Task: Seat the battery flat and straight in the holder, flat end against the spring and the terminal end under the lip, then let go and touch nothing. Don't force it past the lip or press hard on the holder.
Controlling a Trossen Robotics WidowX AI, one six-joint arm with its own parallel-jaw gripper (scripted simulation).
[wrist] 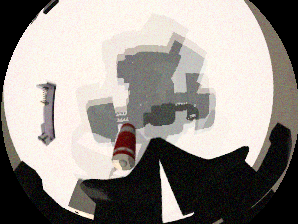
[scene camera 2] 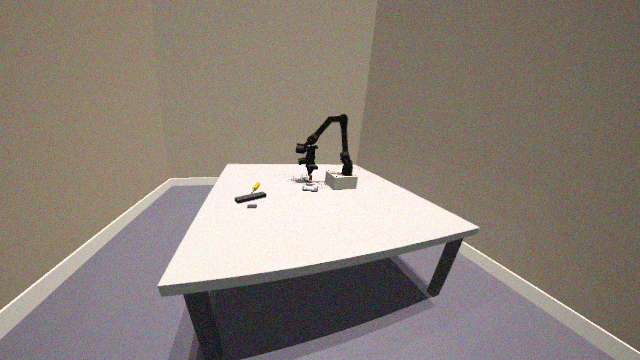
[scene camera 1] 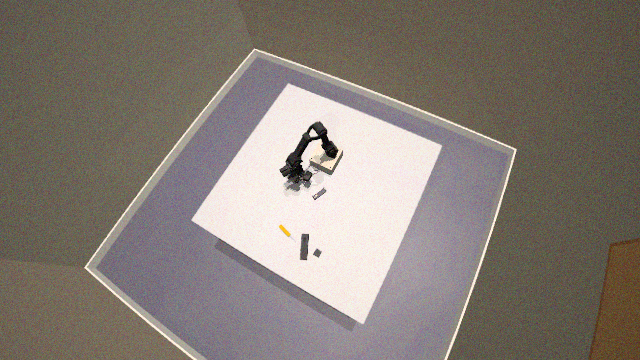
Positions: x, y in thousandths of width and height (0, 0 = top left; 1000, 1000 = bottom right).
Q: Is my gripper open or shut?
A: Shut.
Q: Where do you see a battery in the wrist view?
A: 418, 685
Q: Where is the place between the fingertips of my gripper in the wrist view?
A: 522, 632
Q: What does my gripper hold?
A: Nothing.
